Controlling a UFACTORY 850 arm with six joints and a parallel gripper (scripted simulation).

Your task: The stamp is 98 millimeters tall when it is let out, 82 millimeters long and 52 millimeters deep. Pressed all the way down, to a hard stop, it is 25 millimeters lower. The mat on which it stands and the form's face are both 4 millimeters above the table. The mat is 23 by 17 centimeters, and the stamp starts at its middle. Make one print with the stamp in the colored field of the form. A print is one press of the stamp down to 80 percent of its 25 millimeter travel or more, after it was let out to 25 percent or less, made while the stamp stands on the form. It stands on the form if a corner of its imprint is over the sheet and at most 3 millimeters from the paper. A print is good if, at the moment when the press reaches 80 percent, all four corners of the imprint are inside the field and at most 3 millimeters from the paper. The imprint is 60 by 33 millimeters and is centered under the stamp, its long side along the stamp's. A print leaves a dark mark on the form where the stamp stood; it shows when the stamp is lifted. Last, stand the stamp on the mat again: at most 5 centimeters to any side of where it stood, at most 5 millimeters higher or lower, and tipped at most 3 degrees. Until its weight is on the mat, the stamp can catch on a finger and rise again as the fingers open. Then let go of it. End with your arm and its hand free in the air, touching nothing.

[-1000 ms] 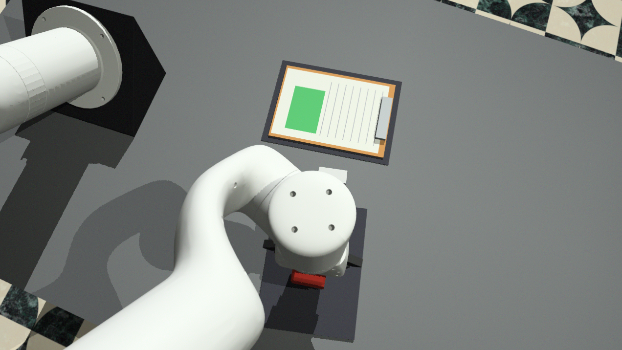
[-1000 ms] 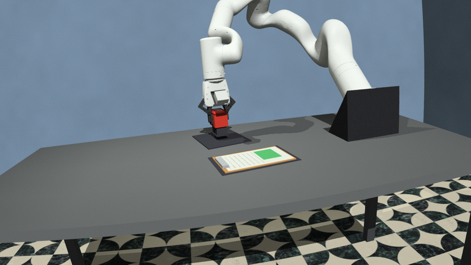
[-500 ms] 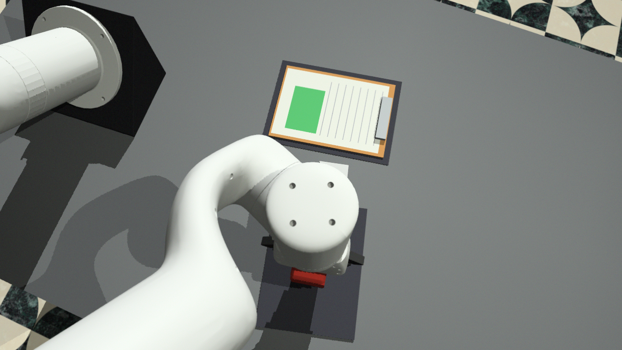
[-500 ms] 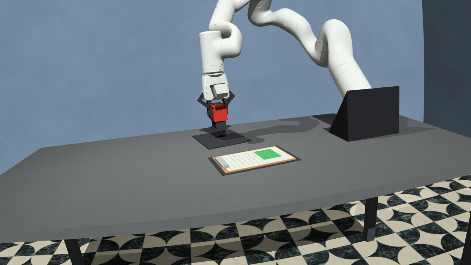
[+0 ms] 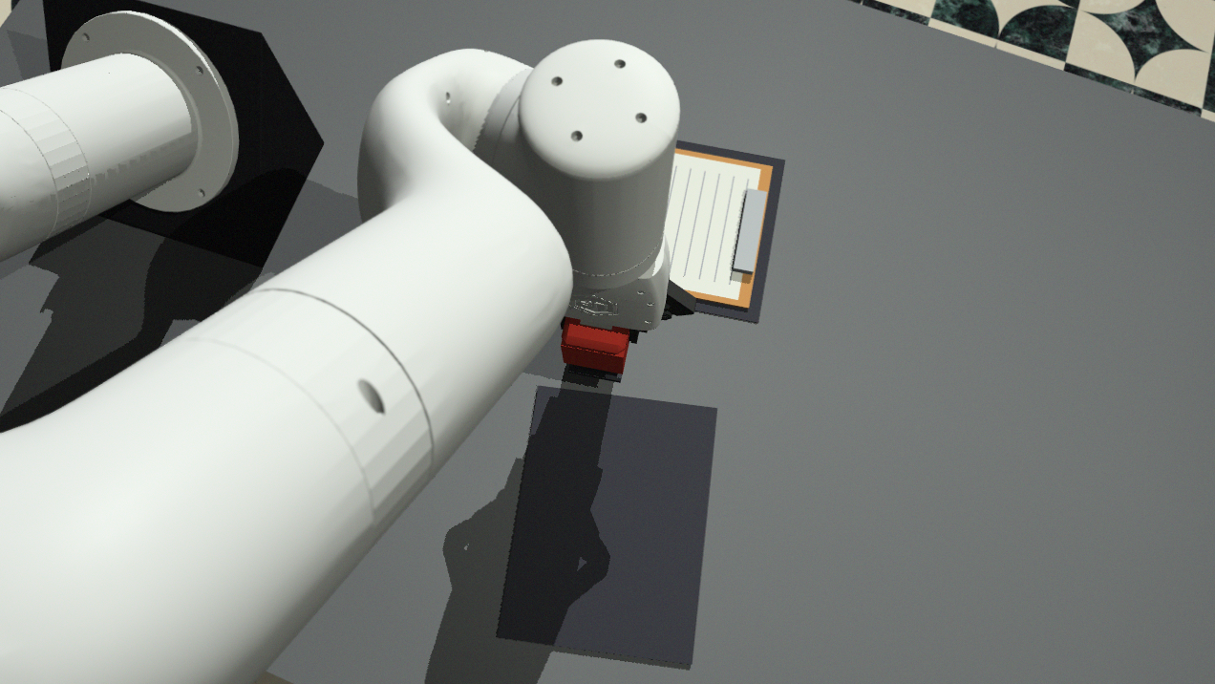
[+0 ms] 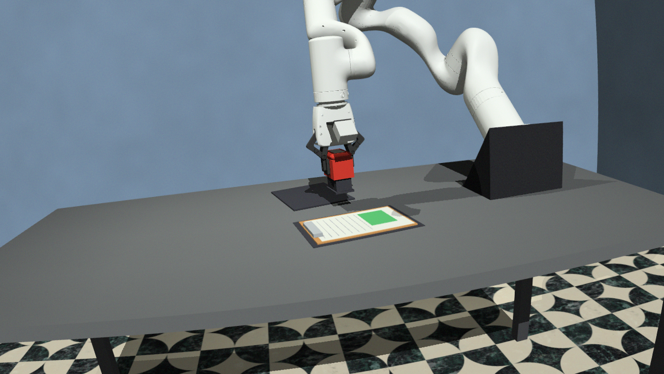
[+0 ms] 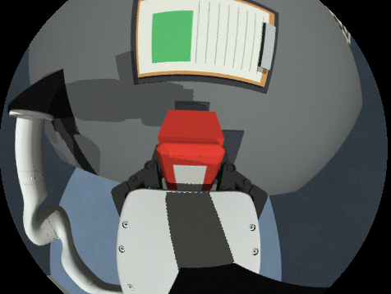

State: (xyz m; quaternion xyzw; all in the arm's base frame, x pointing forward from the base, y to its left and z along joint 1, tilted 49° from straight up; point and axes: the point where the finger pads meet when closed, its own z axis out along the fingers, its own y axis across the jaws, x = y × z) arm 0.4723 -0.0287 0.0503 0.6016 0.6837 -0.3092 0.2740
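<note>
My gripper is now 60 mm short of the dark mat, 150 mm to the left of it and 110 mm above it. Round my hand: black base: 50 mm below; then form: 20 mm ahead, 150 mm to the left, 100 mm below; then red stamp: 20 mm below.
</note>
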